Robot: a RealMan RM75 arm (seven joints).
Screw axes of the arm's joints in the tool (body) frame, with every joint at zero. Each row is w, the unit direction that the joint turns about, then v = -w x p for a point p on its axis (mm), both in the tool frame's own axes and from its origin. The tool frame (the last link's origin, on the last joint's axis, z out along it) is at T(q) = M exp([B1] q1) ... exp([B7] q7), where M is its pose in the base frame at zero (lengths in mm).
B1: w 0 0 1 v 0 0 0
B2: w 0 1 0 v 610 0 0
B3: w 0 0 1 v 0 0 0
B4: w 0 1 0 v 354 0 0
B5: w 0 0 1 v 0 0 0
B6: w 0 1 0 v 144 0 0
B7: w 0 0 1 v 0 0 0
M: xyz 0 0 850.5 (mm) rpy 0 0 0 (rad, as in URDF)
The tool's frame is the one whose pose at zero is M.
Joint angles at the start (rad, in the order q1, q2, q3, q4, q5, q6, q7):
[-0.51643, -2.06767, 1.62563, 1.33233, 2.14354, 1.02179, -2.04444]
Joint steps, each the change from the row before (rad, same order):
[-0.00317, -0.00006, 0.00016, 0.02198, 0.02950, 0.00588, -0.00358]
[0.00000, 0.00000, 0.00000, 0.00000, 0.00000, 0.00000, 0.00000]
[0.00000, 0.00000, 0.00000, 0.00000, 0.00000, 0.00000, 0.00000]
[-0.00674, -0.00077, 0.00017, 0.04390, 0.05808, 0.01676, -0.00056]
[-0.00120, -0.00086, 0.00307, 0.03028, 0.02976, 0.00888, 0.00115]
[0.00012, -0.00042, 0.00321, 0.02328, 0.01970, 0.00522, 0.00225]
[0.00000, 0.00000, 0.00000, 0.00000, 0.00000, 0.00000, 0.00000]
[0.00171, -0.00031, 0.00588, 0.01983, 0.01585, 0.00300, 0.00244]
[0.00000, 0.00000, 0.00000, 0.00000, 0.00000, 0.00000, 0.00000]
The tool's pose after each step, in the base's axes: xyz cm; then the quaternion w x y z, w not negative. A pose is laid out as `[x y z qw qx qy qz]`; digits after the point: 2 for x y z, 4 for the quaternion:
[-11.85 36.37 -4.50 0.2018 -0.9783 -0.0394 -0.0254]
[-11.85 36.37 -4.50 0.2018 -0.9783 -0.0394 -0.0254]
[-11.85 36.37 -4.50 0.2018 -0.9783 -0.0394 -0.0254]
[-11.17 36.47 -3.99 0.2128 -0.9770 -0.0097 -0.0082]
[-10.68 36.43 -3.70 0.2190 -0.9757 0.0086 -0.0004]
[-10.29 36.37 -3.47 0.2238 -0.9744 0.0224 0.0043]
[-10.29 36.37 -3.47 0.2238 -0.9744 0.0224 0.0043]
[-9.98 36.27 -3.35 0.2273 -0.9732 0.0344 0.0083]
[-9.98 36.27 -3.35 0.2273 -0.9732 0.0344 0.0083]

